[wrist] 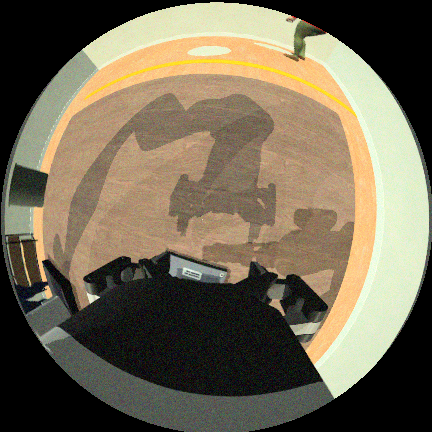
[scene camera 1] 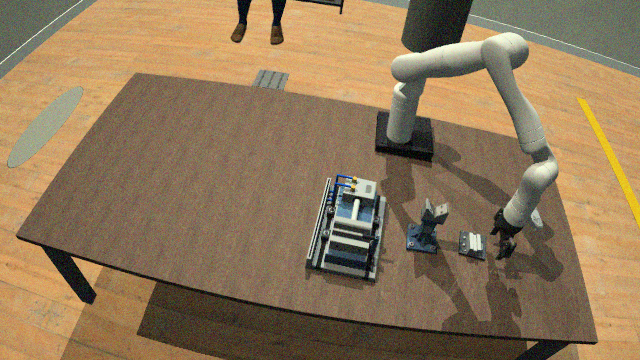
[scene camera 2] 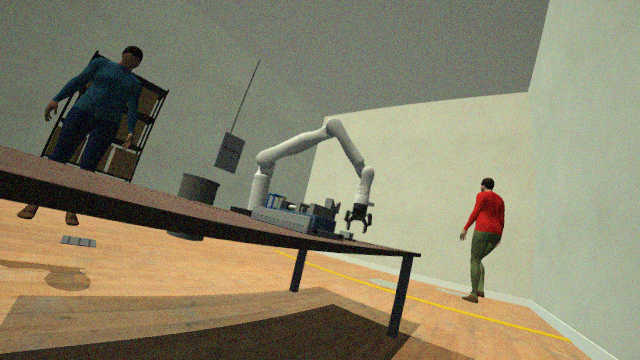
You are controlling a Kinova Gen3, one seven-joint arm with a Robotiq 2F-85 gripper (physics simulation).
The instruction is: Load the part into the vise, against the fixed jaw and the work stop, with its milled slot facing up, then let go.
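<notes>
My gripper is open and empty, above the table just right of the small dark plate. A light block with a groove, which looks like the part, sits on that plate. In the wrist view the labelled plate shows between the fingers, and the block is hidden by the gripper body. The vise stands left of these, with a pale jaw behind and another jaw in front. I cannot make out the work stop or a part between the jaws.
A stand with a blue base and an angled grey top is between the vise and the small plate. Blue tubes rise at the vise's rear left. The robot's black base is at the table's back edge.
</notes>
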